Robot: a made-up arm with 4 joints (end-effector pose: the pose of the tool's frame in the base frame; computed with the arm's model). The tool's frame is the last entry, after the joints. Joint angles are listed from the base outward.
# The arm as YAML. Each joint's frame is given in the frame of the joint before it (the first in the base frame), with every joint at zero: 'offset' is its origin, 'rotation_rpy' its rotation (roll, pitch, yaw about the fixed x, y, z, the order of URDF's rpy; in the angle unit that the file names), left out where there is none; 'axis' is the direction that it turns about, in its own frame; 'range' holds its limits. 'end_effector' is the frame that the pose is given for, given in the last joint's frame.
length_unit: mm
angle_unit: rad
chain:
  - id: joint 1
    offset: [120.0, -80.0, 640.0]
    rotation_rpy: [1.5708, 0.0, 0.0]
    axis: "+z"
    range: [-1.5, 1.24]
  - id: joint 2
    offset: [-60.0, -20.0, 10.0]
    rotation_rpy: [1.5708, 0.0, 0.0]
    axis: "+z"
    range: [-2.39, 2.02]
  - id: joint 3
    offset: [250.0, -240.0, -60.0]
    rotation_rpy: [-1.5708, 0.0, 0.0]
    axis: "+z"
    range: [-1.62, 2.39]
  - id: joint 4
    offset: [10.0, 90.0, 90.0]
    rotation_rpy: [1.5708, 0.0, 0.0]
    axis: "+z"
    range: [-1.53, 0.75]
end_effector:
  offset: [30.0, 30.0, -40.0]
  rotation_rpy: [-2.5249, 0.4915, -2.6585]
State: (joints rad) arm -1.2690 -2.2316 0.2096 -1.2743
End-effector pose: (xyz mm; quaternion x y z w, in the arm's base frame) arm 182.2 18.4 1035.9 0.2752 0.3896 -0.2272 0.8490
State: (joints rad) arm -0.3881 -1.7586 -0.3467 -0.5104
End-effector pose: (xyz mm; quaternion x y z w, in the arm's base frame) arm -65.7 220.1 872.6 -0.1165 -0.3179 -0.4354 0.8341
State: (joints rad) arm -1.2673 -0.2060 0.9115 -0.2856
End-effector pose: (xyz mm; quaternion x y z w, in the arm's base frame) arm 295.5 73.0 604.9 -0.4062 -0.1954 -0.8873 0.0981
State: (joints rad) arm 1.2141 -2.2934 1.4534 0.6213
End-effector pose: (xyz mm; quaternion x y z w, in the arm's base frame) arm -25.2 -69.4 456.8 0.3671 -0.0722 -0.6163 0.6930
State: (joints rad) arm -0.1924 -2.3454 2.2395 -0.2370
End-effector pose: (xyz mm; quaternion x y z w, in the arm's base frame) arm -111.4 -94.1 680.7 0.3027 0.6755 -0.5157 0.4314
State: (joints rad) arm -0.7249 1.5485 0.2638 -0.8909
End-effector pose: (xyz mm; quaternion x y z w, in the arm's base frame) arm 313.9 -353.0 707.5 0.5543 0.3832 0.6407 0.3680
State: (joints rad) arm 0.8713 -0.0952 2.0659 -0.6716
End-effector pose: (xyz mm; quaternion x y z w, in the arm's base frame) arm 125.1 65.1 683.5 -0.9034 0.1751 0.2970 0.2552
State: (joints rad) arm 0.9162 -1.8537 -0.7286 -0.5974
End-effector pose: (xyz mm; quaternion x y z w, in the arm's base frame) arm -144.7 230.5 463.6 0.0164 -0.8457 -0.3122 0.4324
